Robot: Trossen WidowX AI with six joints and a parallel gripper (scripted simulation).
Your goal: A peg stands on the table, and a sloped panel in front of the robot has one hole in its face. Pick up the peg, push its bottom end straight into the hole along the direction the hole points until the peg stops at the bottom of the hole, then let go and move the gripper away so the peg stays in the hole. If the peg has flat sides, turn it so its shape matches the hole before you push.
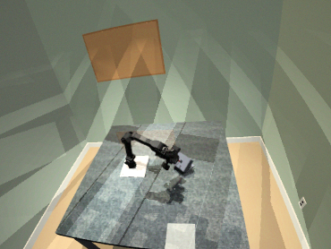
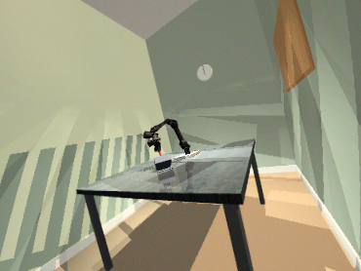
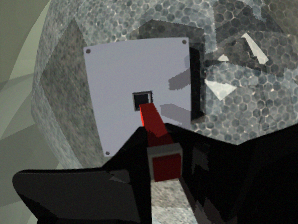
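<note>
My gripper tip is 5 cm short of the panel, 4 cm to the right of it and 8 cm above it. Also, from my gripper tip: red peg (1 cm behind, 1 cm to the right, 1 cm above).
</note>
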